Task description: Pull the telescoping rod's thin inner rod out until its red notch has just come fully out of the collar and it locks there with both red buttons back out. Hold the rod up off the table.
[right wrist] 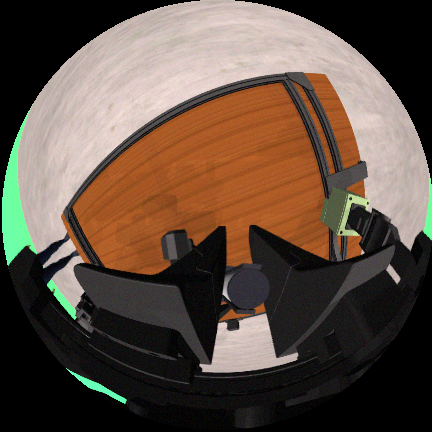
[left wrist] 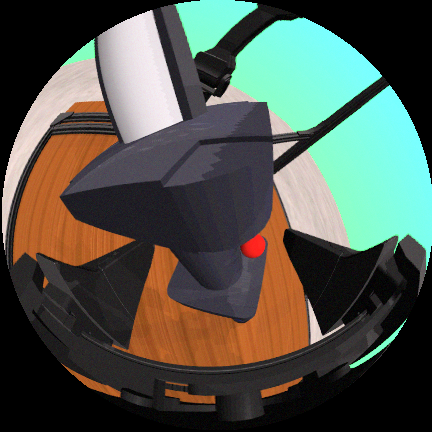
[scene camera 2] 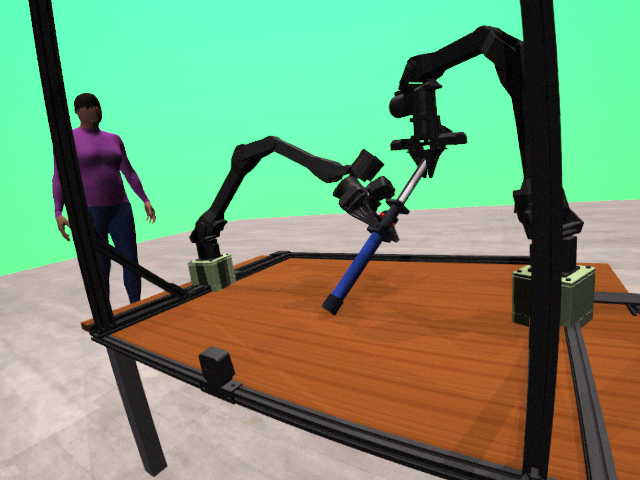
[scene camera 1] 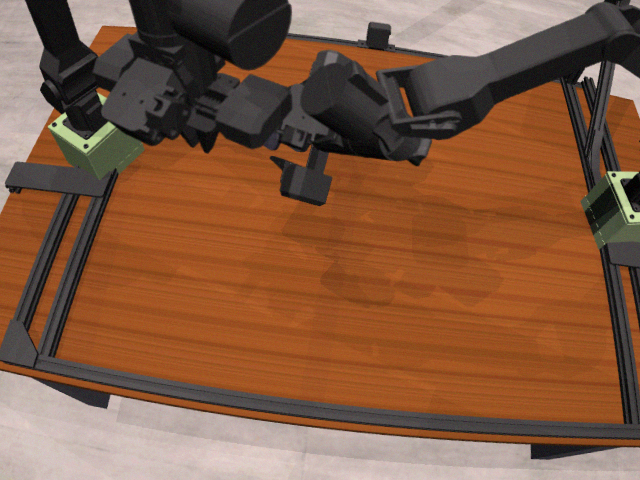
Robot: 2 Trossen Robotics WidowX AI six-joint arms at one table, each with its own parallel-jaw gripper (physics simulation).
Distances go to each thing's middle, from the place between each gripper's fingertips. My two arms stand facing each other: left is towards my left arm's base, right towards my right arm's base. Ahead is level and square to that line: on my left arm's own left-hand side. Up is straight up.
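The thin silver inner rod (left wrist: 148, 80) has my left hand 10 mm below it, 10 mm short of it and 20 mm to the right of it. Counted from my right hand, the rod is 130 mm behind, 80 mm to the left of it and 100 mm below it. So, going by its middle, the thin silver inner rod is nearer to my left hand than to my right hand.
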